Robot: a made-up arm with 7 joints.
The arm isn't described. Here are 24 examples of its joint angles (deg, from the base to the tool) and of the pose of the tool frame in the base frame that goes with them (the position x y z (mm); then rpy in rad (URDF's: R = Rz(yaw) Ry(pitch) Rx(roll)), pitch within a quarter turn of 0, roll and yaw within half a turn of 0).
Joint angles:
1: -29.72 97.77 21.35 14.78 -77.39 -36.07 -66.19
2: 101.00 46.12 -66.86 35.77 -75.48 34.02 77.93
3: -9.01 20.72 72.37 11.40 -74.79 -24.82 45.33
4: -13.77 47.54 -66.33 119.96 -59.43 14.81 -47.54
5: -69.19 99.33 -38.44 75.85 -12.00 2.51 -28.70
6: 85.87 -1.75 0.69 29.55 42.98 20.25 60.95
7: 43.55 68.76 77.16 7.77 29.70 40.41 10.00
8: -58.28 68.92 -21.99 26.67 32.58 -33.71 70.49
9: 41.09 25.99 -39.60 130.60 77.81 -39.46 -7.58
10: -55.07 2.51 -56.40 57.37 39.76 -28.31 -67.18
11: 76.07 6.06 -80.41 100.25 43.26 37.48 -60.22
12: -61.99 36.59 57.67 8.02 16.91 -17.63 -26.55
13: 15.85 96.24 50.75 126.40 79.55 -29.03 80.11
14: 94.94 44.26 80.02 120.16 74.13 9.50 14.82
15: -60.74 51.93 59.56 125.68 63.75 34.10 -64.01
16: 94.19 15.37 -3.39 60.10 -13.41 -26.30 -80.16
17: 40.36 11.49 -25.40 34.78 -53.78 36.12 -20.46
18: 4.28 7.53 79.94 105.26 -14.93 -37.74 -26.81
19: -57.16 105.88 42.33 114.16 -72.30 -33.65 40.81
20: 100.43 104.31 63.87 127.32 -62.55 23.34 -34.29
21: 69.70 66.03 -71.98 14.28 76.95 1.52 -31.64
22: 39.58 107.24 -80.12 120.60 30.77 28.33 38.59
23: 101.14 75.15 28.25 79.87 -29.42 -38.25 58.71
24: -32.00 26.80 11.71 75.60 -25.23 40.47 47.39
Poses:
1: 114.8 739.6 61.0 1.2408 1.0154 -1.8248
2: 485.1 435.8 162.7 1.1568 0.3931 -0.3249
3: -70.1 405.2 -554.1 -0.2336 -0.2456 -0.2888
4: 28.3 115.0 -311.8 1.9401 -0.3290 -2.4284
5: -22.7 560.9 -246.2 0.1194 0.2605 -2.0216
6: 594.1 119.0 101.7 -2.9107 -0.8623 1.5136
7: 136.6 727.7 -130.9 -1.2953 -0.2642 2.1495
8: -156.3 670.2 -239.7 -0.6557 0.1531 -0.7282
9: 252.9 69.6 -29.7 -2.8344 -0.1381 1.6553
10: -329.7 -48.4 -396.5 0.4478 -0.1122 0.3107
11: 310.0 -117.6 -27.5 2.0543 -0.8520 -2.3518
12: -411.6 532.7 -243.6 1.6567 -0.2081 0.4760
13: 89.1 271.9 231.4 0.9822 0.0877 2.9995
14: -45.5 442.0 40.0 -2.7750 1.2850 -2.7874
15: 113.1 387.8 -74.6 1.4033 -1.0450 -0.2643
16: 444.0 247.0 286.2 -1.8827 0.0266 -2.6612
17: 486.6 178.8 -339.9 1.5638 0.0500 -1.0007
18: 65.2 443.8 -211.3 -2.8870 -0.4866 -1.5397
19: 300.7 289.3 -40.6 -0.3770 0.6319 2.8021
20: -254.9 232.6 57.2 -0.8173 -0.9690 -1.0226
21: 300.6 668.7 -87.4 1.4339 -1.3082 0.0307
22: 149.8 382.7 -113.4 -0.0394 -0.1215 -1.0653
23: -82.0 539.8 242.3 2.6552 0.1766 -1.1600
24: 57.9 368.5 -430.6 -0.0412 0.1272 -0.3782
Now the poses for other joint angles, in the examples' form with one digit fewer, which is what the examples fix.
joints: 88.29 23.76 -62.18 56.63 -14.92 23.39 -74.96
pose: 540 136 98 -3.071 -0.178 -1.710
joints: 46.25 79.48 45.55 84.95 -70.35 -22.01 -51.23
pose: 40 524 244 -2.443 0.268 -0.538
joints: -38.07 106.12 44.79 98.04 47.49 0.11 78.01
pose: 332 357 91 0.285 -0.595 -1.947
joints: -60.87 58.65 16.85 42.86 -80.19 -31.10 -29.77
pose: -112 631 -280 0.273 0.256 -2.035
